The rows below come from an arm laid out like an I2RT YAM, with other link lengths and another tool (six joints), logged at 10 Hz.
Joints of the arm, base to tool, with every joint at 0 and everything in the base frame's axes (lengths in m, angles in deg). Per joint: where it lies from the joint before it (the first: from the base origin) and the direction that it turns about. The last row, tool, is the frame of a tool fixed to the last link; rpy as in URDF.
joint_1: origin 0 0 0.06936 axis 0 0 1
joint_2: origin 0.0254 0.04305 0.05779 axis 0 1 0
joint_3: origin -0.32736 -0.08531 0 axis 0 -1 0
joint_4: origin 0.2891 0.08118 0.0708 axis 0 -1 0
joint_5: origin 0.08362 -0.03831 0.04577 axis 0 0 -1
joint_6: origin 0.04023 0 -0.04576 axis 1 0 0
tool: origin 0.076 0.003 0.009 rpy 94.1 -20.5 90
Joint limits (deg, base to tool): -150..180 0..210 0..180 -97..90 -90..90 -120..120
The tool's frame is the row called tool.
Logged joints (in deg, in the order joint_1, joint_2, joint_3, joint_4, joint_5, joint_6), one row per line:
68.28, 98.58, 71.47, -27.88, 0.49, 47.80
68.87, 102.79, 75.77, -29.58, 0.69, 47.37
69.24, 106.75, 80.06, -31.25, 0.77, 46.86
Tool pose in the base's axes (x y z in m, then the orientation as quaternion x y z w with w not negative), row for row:
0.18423, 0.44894, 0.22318, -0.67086, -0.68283, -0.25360, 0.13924
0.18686, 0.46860, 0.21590, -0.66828, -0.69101, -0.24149, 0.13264
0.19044, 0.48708, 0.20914, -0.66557, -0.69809, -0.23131, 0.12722
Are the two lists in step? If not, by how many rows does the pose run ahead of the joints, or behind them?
They are in step.
